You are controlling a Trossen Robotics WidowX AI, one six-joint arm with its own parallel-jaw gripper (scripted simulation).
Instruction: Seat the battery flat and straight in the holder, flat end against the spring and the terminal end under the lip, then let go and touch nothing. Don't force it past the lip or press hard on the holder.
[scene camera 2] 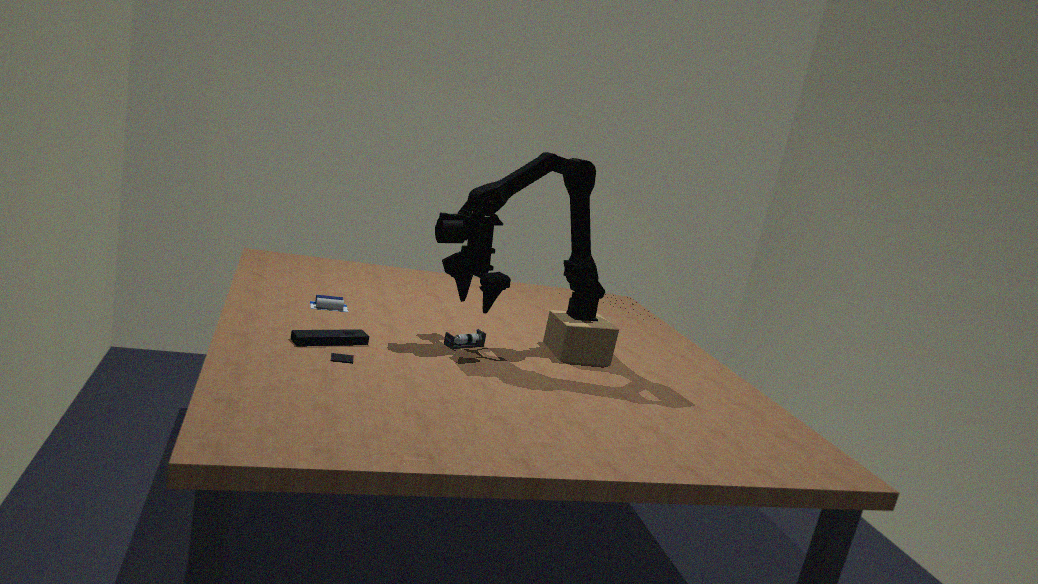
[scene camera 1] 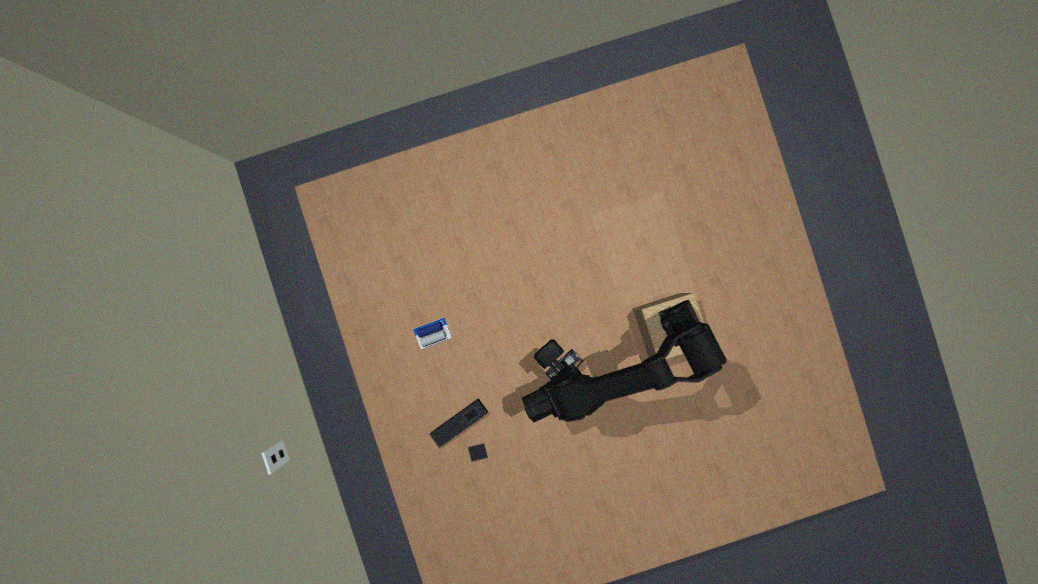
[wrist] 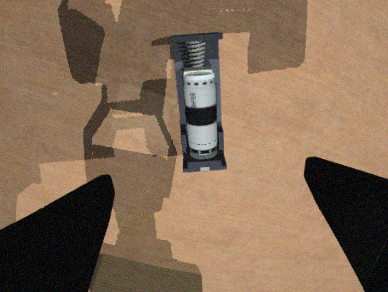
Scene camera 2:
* gripper: 473, 307
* long black bar: 300, 337
